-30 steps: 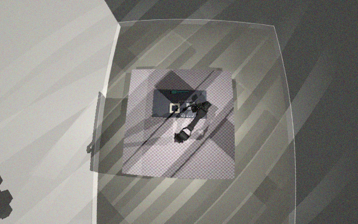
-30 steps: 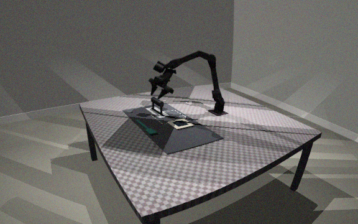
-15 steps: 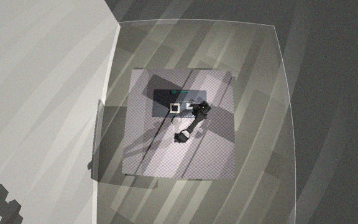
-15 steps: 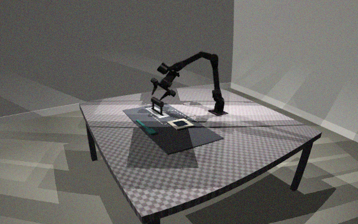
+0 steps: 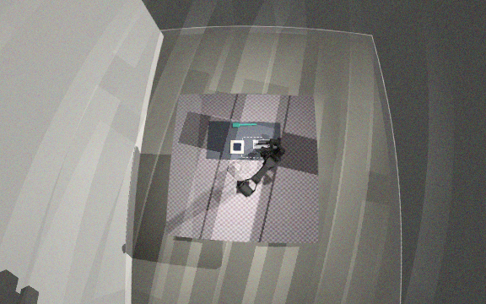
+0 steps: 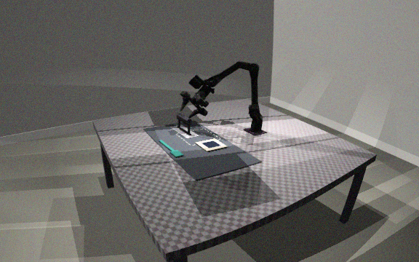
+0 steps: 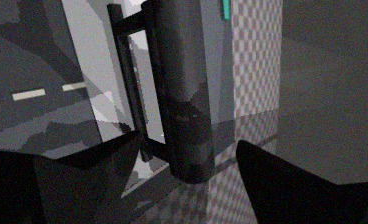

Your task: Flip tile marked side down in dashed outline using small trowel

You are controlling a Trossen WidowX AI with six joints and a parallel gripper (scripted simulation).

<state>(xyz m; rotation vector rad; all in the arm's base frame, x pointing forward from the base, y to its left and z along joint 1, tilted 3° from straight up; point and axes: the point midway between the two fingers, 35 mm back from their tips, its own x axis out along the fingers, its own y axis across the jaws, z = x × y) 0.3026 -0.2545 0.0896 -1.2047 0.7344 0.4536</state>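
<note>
Right now my gripper tip is 20 cm to the right of the dark mat, 11 cm above it and 7 cm short of it. The rest, counted from my gripper tip: slim teal tool (21 cm ahead, 20 cm to the left, 8 cm below); tile (26 cm to the left, 8 cm below, 2 cm ahead).
</note>
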